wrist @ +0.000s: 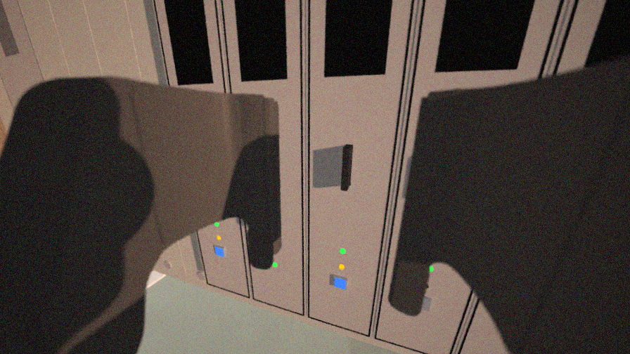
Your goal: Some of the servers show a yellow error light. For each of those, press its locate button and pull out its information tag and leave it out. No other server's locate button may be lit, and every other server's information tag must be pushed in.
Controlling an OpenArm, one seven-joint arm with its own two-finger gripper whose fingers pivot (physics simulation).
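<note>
My gripper (337, 191) is open and empty, its dark fingers left and right of the third server from the left. That server's information tag (346, 167) shows as a dark upright edge between the fingers in view, with a grey shadow to its left; how far it sticks out is unclear. Below it are a green light (342, 251), a yellow error light (341, 267) and a blue-lit locate button (340, 283). The leftmost server shows a yellow error light (218, 238) and a blue-lit locate button (219, 251). The left finger hides the tags there. Right of centre, a grey unlit button (426, 303) is partly hidden.
The servers stand upright side by side, with black panels (358, 37) above. A pale ribbed wall (100, 35) is at the left. A pale green surface (210, 320) runs below the servers. The right finger covers much of the servers at the right.
</note>
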